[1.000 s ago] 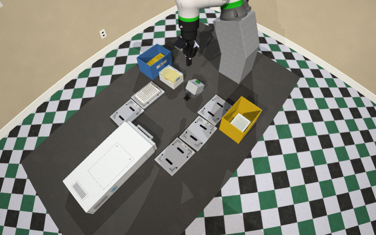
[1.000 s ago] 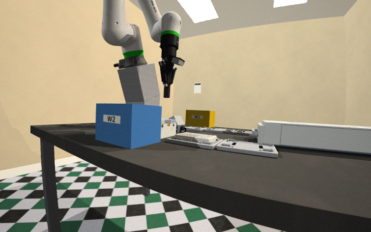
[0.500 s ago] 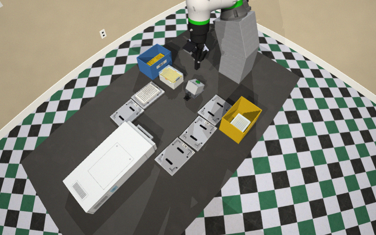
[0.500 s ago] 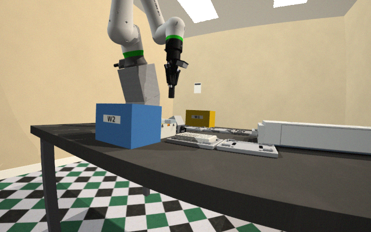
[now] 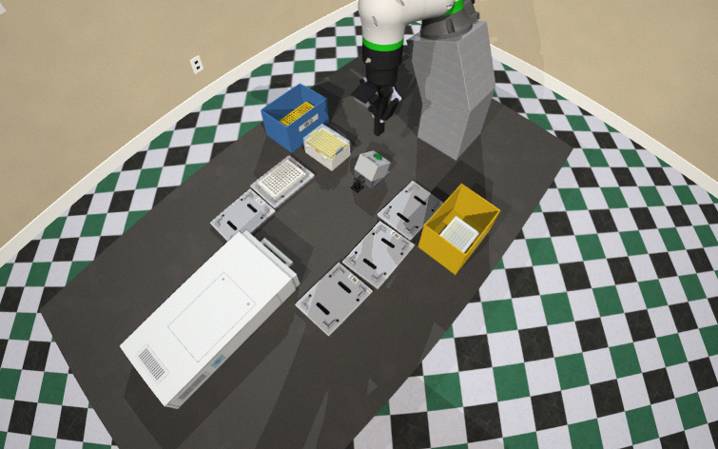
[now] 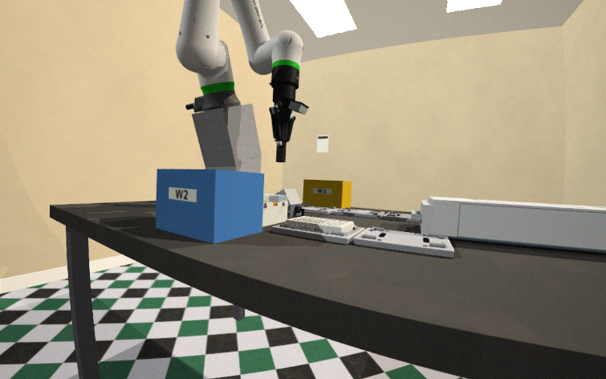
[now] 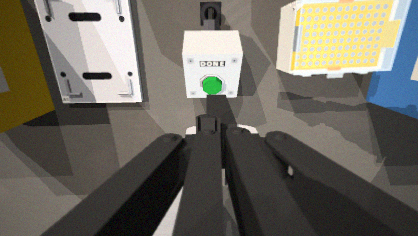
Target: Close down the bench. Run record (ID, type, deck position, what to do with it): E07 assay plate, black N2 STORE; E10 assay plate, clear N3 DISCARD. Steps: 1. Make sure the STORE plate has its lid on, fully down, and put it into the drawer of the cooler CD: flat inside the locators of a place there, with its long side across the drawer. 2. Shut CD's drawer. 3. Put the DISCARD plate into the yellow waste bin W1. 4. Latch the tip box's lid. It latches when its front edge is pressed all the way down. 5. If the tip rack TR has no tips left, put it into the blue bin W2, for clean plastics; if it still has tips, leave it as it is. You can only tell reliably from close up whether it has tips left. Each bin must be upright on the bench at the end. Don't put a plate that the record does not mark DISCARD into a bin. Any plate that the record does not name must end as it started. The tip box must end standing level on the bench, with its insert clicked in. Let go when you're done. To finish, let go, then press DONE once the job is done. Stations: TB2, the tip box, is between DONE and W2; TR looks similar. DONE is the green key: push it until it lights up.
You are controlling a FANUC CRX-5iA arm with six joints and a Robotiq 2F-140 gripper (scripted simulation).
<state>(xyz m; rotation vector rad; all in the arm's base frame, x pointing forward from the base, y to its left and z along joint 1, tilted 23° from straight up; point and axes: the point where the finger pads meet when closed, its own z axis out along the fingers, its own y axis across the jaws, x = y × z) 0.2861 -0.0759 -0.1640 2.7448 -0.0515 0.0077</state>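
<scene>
Now: the DONE key box 2 cm ahead of my hand and 15 cm below it. From my hand the other things lie so: white plate: 22 cm ahead, 19 cm to the right, 18 cm below; tip box TB2: 5 cm ahead, 16 cm to the right, 16 cm below; yellow tip rack TR: 2 cm ahead, 31 cm to the right, 16 cm below.
</scene>
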